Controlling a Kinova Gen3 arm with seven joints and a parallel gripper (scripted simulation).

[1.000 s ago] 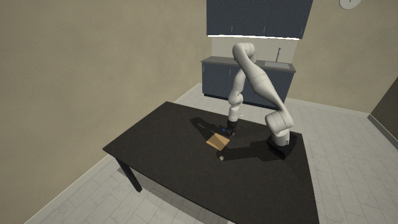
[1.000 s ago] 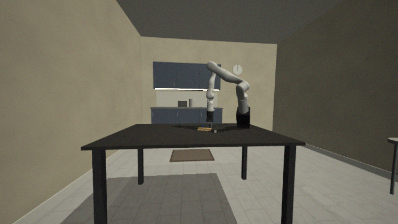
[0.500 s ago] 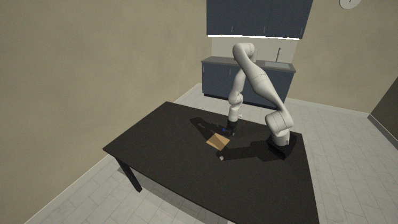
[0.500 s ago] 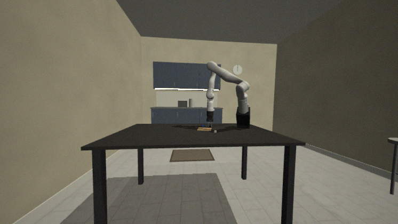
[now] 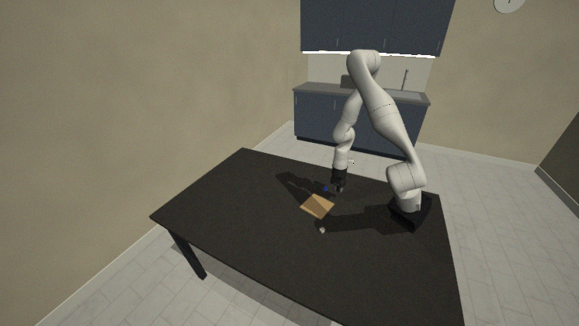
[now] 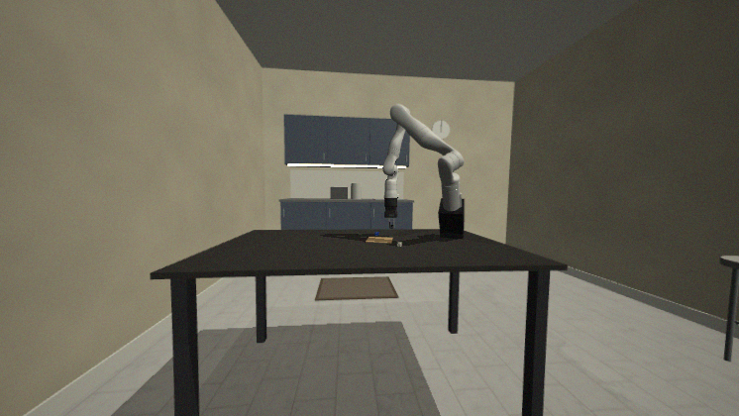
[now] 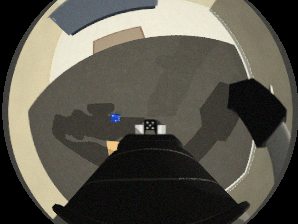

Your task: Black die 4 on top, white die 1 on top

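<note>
The blue die lies 90 mm ahead of my hand, 60 mm below it and 20 mm to the right of it. From my hand the other things lie so: white die: 260 mm to the left, 60 mm below, 30 mm behind; then tan mat: 120 mm to the left, 70 mm below, 70 mm ahead; then black die: 10 mm below.
</note>
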